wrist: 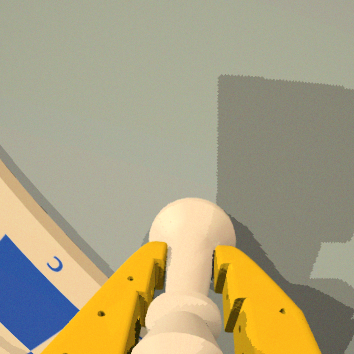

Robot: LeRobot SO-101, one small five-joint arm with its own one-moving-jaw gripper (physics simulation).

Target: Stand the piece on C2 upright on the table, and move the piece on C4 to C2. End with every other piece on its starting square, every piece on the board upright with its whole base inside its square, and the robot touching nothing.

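Places are measured from the arm's base along level axes (x left, y back, z up), in centimetres.
Where they show: end effector, tool point: (165,259).
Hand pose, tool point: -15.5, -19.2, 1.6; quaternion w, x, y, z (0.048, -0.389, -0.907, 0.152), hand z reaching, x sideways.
Things, the pixels of their top centre, and the offset from my tool point, as dx, dy, dz. "spot": a spot on its surface instead. Level surfaces: height alone.
- cream-coloured chess piece, surface spot: (187,275) spot: -0.7, +0.2, +1.2
- board, surface spot: (31,220) spot: +3.0, -3.2, -1.0
- blue square, surface spot: (32,295) spot: +5.4, -1.5, -1.0
- grey table, its level: dz -1.6
My gripper (190,247) is shut on a cream-coloured chess piece (187,275), with one yellow jaw on each side of its shaft. The piece's wide rounded end shows just past the jaw tips, and its ringed part lies back between the jaws toward the bottom edge of the view. The piece is over the grey table beside the board (31,220). Whether it touches the table is hard to tell. The squares C2 and C4 cannot be made out.
The board's edge runs diagonally at the lower left, with a blue letter C on its border and a blue square (32,295) beside it. The grey table (110,100) lies beyond. Dark shadows fall on the table at the right.
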